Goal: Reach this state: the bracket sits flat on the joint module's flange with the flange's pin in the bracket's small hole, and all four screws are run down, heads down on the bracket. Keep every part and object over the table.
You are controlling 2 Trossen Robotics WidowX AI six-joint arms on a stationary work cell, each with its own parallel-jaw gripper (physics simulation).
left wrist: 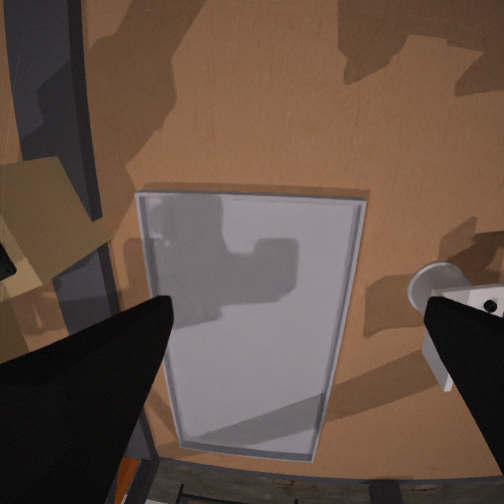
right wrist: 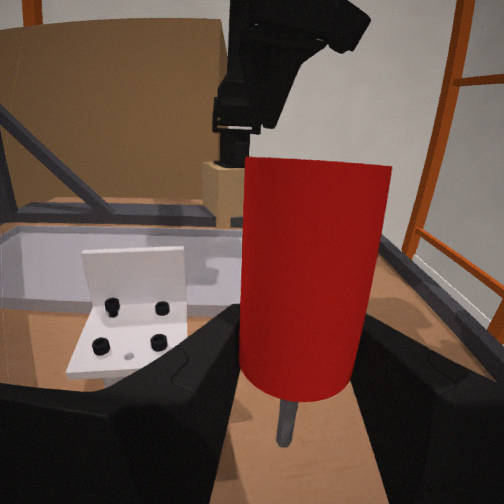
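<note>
My right gripper is shut on a red screwdriver handle with a grey bit pointing down at the table. In the right wrist view the white L-shaped bracket sits to the left with four black screws in its flat leg and a small pin hole near the front edge. In the left wrist view my left gripper is open and empty above a grey tray. The bracket's corner with one screw and the round joint module under it show at the right edge.
The grey tray also shows behind the bracket in the right wrist view. The left arm hangs over it. A dark frame rail and a tan block lie at the left. An orange frame stands at the right.
</note>
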